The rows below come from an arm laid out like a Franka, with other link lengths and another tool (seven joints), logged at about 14 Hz.
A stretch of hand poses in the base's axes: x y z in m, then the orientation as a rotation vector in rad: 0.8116 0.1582 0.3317 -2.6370 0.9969 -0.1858; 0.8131 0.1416 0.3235 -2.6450 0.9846 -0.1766; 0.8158 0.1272 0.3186 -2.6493 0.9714 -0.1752; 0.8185 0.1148 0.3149 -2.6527 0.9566 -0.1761; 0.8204 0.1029 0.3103 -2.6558 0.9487 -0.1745; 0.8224 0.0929 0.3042 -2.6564 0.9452 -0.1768; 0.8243 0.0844 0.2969 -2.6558 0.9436 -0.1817; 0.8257 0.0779 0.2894 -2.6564 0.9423 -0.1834
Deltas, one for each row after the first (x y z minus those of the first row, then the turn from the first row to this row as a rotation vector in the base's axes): 0.0015 -0.0166 -0.0082 -0.0013 0.0057 0.0107; 0.0042 -0.0310 -0.0131 -0.0015 0.0052 0.0205; 0.0069 -0.0434 -0.0168 -0.0013 0.0026 0.0309; 0.0088 -0.0553 -0.0214 -0.0017 0.0029 0.0369; 0.0108 -0.0653 -0.0275 -0.0021 0.0009 0.0390; 0.0127 -0.0738 -0.0348 -0.0027 -0.0027 0.0394; 0.0141 -0.0803 -0.0423 -0.0034 -0.0038 0.0402
